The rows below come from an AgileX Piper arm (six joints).
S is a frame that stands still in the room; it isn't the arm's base.
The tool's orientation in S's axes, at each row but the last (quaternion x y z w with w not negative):
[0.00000, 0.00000, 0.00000, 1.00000]
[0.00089, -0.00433, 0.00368, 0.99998]
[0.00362, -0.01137, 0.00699, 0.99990]
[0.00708, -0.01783, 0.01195, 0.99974]
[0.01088, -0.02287, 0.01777, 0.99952]
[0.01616, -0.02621, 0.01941, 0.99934]
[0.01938, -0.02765, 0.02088, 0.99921]
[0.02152, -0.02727, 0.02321, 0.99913]
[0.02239, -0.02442, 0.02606, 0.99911]
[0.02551, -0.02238, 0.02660, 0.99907]
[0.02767, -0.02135, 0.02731, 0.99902]
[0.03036, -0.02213, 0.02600, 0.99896]
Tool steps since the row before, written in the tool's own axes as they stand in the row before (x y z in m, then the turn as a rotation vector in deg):
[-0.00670, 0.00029, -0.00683, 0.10, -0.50, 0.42]
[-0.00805, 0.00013, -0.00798, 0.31, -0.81, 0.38]
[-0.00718, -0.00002, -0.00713, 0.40, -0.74, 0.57]
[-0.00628, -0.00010, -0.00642, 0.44, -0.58, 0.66]
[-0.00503, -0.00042, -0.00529, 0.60, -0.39, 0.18]
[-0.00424, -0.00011, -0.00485, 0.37, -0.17, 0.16]
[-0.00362, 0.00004, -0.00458, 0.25, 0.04, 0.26]
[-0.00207, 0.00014, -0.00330, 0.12, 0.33, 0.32]
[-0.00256, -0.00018, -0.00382, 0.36, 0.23, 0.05]
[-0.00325, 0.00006, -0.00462, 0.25, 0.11, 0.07]
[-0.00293, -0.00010, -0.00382, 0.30, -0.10, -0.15]
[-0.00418, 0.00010, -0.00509, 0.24, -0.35, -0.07]
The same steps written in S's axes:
[-0.00670, 0.00029, -0.00683, 0.10, -0.50, 0.42]
[-0.00798, 0.00009, -0.00805, 0.31, -0.81, 0.38]
[-0.00702, -0.00007, -0.00729, 0.40, -0.74, 0.57]
[-0.00604, -0.00015, -0.00664, 0.43, -0.58, 0.67]
[-0.00477, -0.00048, -0.00552, 0.60, -0.37, 0.20]
[-0.00398, -0.00011, -0.00507, 0.37, -0.16, 0.17]
[-0.00336, 0.00008, -0.00477, 0.23, 0.04, 0.27]
[-0.00189, 0.00019, -0.00340, 0.09, 0.32, 0.34]
[-0.00236, -0.00013, -0.00395, 0.34, 0.25, 0.08]
[-0.00305, 0.00013, -0.00476, 0.24, 0.12, 0.09]
[-0.00276, -0.00004, -0.00395, 0.31, -0.08, -0.14]
[-0.00396, 0.00020, -0.00526, 0.26, -0.33, -0.08]

